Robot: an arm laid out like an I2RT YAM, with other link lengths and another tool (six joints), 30 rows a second.
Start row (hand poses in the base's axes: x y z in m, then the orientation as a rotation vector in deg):
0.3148 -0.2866 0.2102 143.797 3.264 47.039
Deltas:
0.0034 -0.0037 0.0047 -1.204 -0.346 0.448
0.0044 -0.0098 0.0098 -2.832 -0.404 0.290
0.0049 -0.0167 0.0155 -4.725 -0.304 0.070
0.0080 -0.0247 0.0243 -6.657 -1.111 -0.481
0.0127 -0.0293 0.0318 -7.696 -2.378 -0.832
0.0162 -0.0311 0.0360 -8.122 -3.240 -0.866
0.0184 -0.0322 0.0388 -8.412 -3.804 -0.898
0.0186 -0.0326 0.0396 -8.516 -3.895 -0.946
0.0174 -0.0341 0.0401 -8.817 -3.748 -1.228
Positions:
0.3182 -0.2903 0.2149 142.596 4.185 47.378
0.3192 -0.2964 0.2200 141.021 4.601 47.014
0.3197 -0.3033 0.2257 139.253 5.087 46.370
0.3228 -0.3113 0.2345 137.017 4.875 46.689
0.3275 -0.3159 0.2420 135.450 4.422 47.835
0.3310 -0.3177 0.2462 134.673 4.260 48.753
0.3332 -0.3188 0.2490 134.149 4.146 49.343
0.3334 -0.3192 0.2498 134.005 4.097 49.407
0.3322 -0.3207 0.2503 133.745 3.917 49.047

